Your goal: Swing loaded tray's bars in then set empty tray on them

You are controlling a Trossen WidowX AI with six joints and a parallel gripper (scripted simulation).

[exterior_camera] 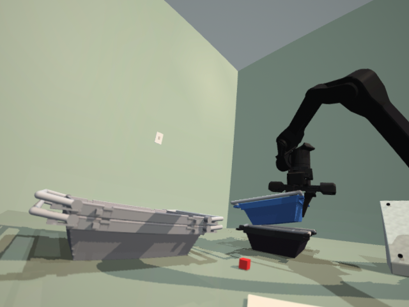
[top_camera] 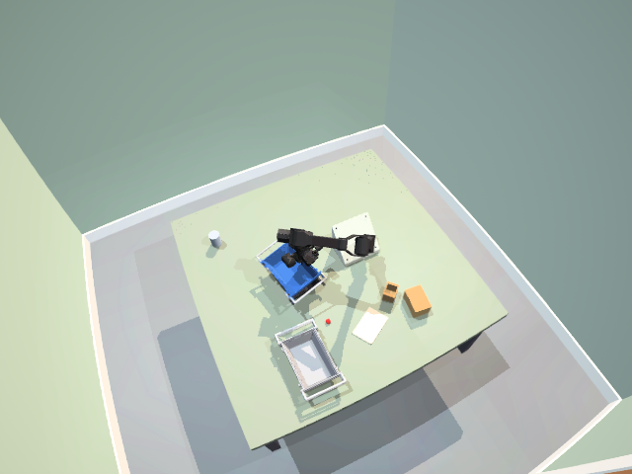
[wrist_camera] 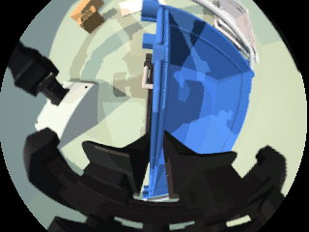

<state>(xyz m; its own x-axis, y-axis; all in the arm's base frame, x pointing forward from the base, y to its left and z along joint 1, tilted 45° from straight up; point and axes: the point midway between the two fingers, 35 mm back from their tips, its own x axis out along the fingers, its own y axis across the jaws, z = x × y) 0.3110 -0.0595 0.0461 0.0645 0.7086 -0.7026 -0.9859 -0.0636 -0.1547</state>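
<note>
The blue tray is 7 cm ahead of my gripper tip, 1 cm to the left of it and 2 cm above it. Round my gripper tip: sheet: 14 cm behind, 38 cm to the left, 10 cm below.
</note>
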